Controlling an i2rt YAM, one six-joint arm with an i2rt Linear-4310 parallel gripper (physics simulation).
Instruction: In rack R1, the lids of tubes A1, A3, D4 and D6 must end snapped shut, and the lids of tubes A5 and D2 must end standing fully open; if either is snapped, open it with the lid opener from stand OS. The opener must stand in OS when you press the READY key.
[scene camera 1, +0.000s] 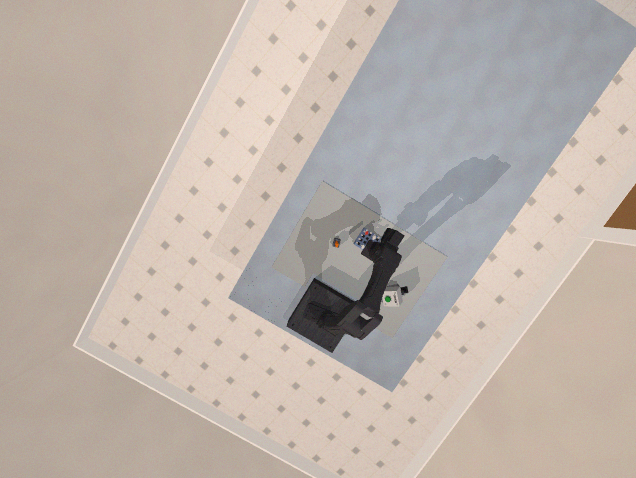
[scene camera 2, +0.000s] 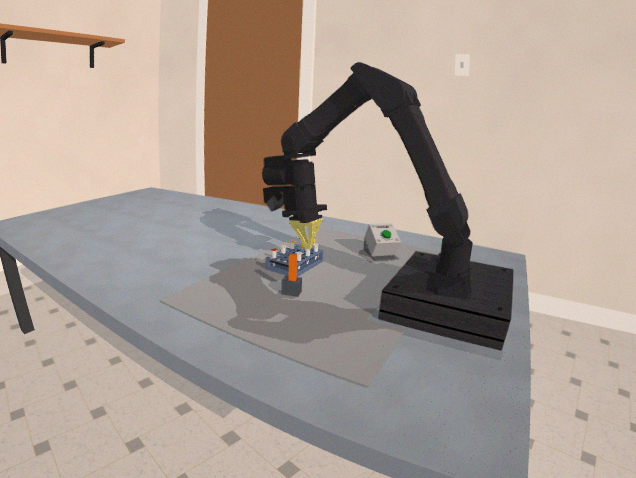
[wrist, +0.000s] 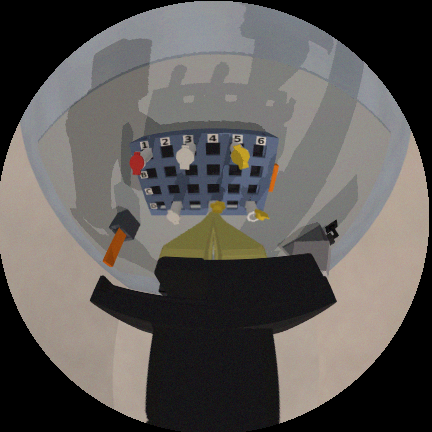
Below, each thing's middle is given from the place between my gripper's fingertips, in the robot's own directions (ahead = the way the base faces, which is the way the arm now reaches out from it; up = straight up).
Scene:
My gripper is now 170 mm to the left of the grey box with green button (scene camera 2: 381, 241) and 140 mm past it.

